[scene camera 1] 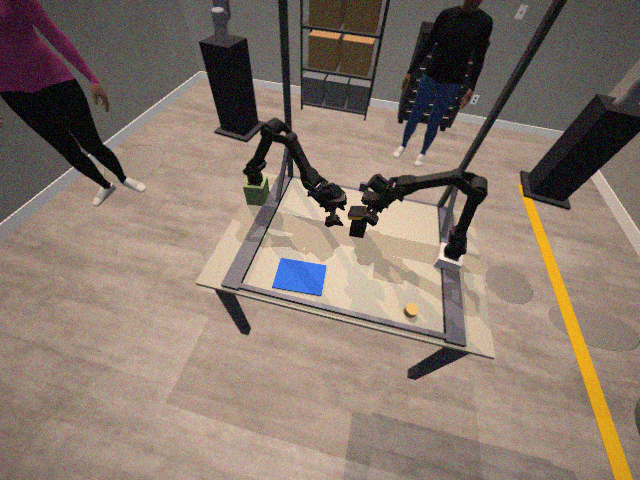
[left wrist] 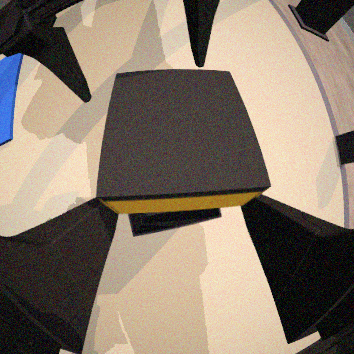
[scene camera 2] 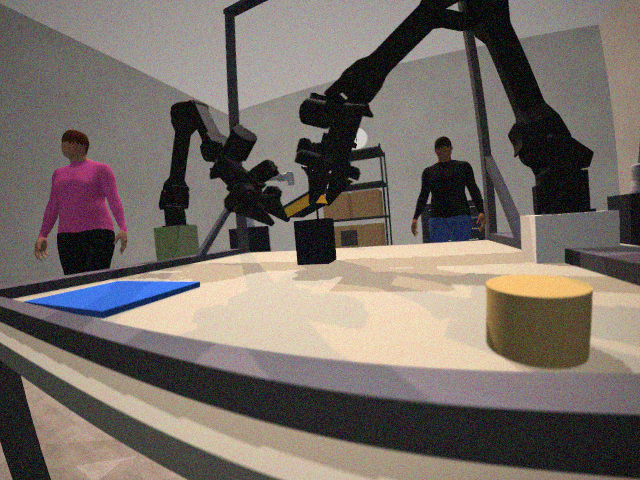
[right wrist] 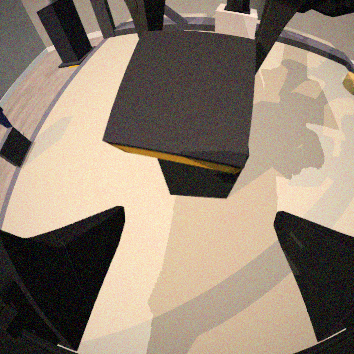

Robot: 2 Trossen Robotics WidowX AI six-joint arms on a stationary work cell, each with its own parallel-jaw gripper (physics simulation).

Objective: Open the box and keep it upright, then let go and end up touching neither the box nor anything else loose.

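Note:
The box's dark lid has a yellow band and is tilted above the body, apart from most of its top. The black box body looks upright on the table in scene camera 2. My left gripper is shut on the lid, one finger at each side of its banded edge. My right gripper is open and empty, just to the left of the lid. The inside of the body is mostly hidden.
A blue flat square lies at the table's front left. A yellow cylinder stands at the front right. Purple-grey rails edge the table. The two arms are close together over its back middle.

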